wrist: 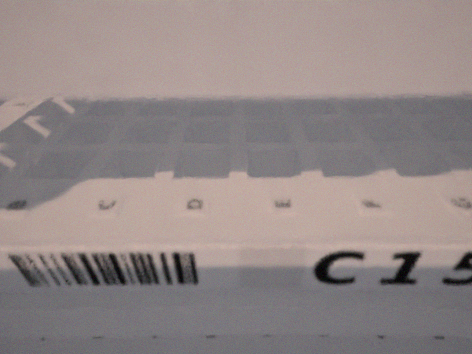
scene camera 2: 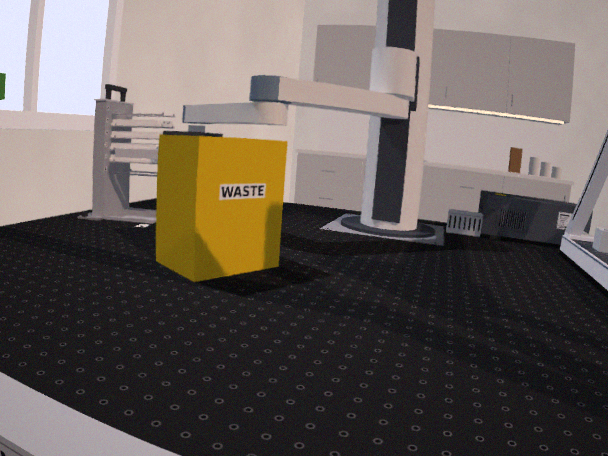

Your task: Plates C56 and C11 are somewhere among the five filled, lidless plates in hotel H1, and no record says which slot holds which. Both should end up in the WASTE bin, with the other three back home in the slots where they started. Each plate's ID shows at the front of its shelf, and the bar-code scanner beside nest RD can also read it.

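Frame: origin at the arm's base, x down, y left, z ahead, level; metres.
Seen in the pictures: gripper, between the fingertips: (wrist: 235,98) (scene camera 2: 132,151); arm's base, origin of its link: (scene camera 2: 387,232).
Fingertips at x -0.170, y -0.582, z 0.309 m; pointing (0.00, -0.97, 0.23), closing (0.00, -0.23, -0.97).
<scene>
Offsets run from my fingertips to a thing's top centre. "spot": to the spot under its first point.
Hotel H1 (scene camera 2: 102,165) stands behind the WASTE bin at the left, with several pale plates on its shelves; their IDs are unreadable in the scene view. In the wrist view, a pale plate {dz -0.006, dx -0.021, dy +0.023 m} (wrist: 240,225) marked C15 fills the lower part, very close, its bar code and ID on the front edge. IDs C56 and C11 do not show. The yellow WASTE bin {dz +0.239, dx -0.043, dy +0.382 m} (scene camera 2: 240,220) stands upright; its inside is hidden. My gripper (scene camera 2: 194,133) is open. Its dark body shows above the bin's rim, level with the plates, and its fingers are hidden behind the bin.
My arm (scene camera 2: 340,97) reaches left from its column (scene camera 2: 420,165), passing behind and above the bin. A carrying handle {spot: dz +0.018, dx -0.151, dy -0.048 m} (scene camera 2: 116,89) tops the hotel. A slotted grey block {spot: dz -0.354, dx +0.138, dy +0.786 m} (scene camera 2: 464,227) and a dark unit {spot: dz -0.345, dx +0.132, dy +0.955 m} (scene camera 2: 525,234) stand right of the column. A white frame rises at the far right.
</scene>
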